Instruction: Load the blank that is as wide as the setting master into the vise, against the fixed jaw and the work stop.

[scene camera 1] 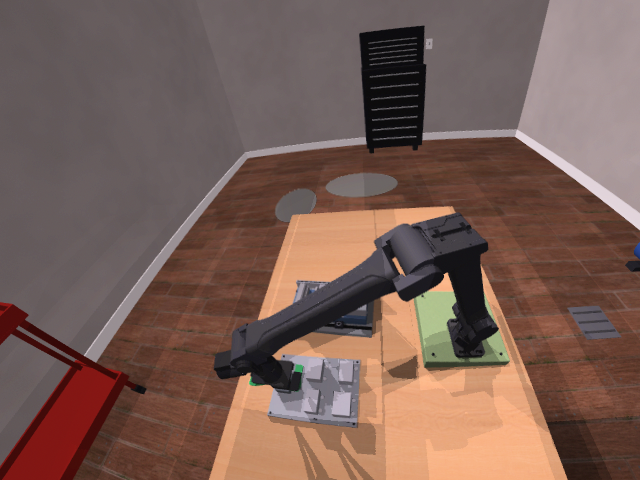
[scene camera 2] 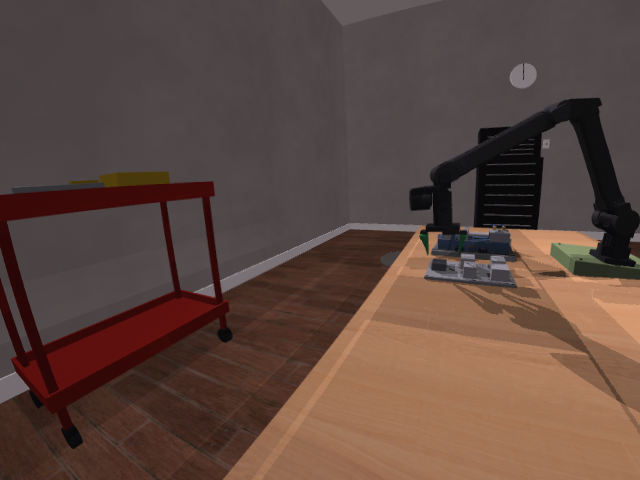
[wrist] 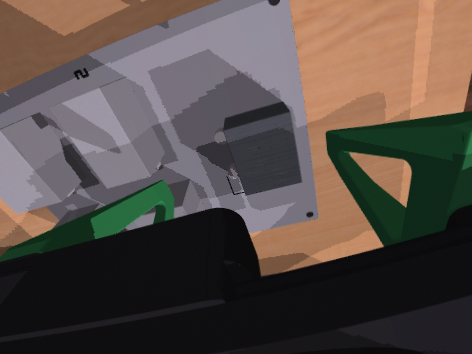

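Where they show: gripper, between the fingertips: [scene camera 1: 284,383] [scene camera 2: 443,255] [wrist: 244,166]; arm's base, origin of its link: [scene camera 1: 464,338] [scene camera 2: 610,259].
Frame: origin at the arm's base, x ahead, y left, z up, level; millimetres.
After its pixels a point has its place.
Observation:
My gripper [scene camera 1: 276,380] {x 533, y 144, z 19 mm} [scene camera 2: 444,252] {x 533, y 144, z 19 mm} [wrist: 244,166] {x 533, y 144, z 19 mm} is open and empty, pointing down above the left part of the grey plate [scene camera 1: 283,409] {x 538, y 205, z -30 mm} [scene camera 2: 448,276] {x 514, y 207, z -30 mm} [wrist: 250,31] {x 558, y 206, z -30 mm}. A dark grey block [scene camera 2: 438,265] {x 546, y 159, z -12 mm} [wrist: 265,150] {x 546, y 138, z -5 mm}, likely the setting master, stands on the plate beside small round pins, between the finger lines in the wrist view; the gripper hides it in scene camera 1. Several light grey blanks stand on the plate, among them one blank [scene camera 1: 341,404] {x 369, y 187, z 6 mm} [scene camera 2: 499,272] {x 374, y 214, z -3 mm} and another blank [scene camera 1: 315,370] [wrist: 107,140]. The blue vise [scene camera 1: 355,316] {x 334, y -77, z 23 mm} [scene camera 2: 478,245] {x 406, y -77, z 7 mm} is behind the plate, partly hidden by the arm.
The plate and vise stand on the wooden table [scene camera 1: 429,423] {x 138, y 223, z -38 mm} [scene camera 2: 439,372] {x 521, y 660, z -38 mm}. The arm's green base board [scene camera 1: 434,330] {x 88, y -27, z 7 mm} [scene camera 2: 578,260] {x 117, y 59, z 6 mm} is at the right. A red cart [scene camera 1: 64,413] [scene camera 2: 124,198] stands on the floor left of the table. The arm reaches over the vise.

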